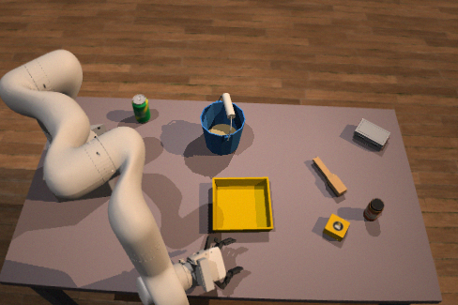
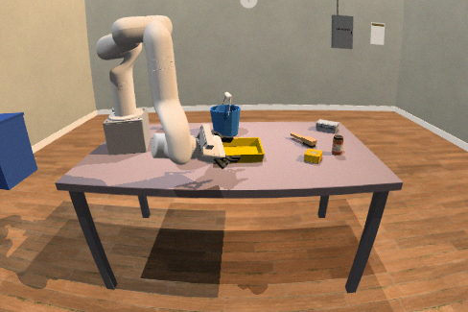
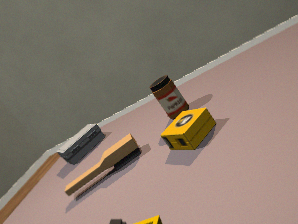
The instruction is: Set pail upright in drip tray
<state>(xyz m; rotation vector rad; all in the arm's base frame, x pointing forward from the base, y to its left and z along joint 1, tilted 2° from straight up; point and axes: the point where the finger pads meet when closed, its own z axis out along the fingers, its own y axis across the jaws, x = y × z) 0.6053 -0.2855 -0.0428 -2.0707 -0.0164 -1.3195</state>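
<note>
My hand is 9 cm past the pail handle, 53 cm to the right of it and 7 cm below it. The rest, counted from my hand: blue pail: 10 cm behind, 52 cm to the left, 1 cm above; then grey box: 52 cm ahead, 62 cm to the left, 10 cm below; then yellow drip tray: 23 cm to the left, 11 cm below.
</note>
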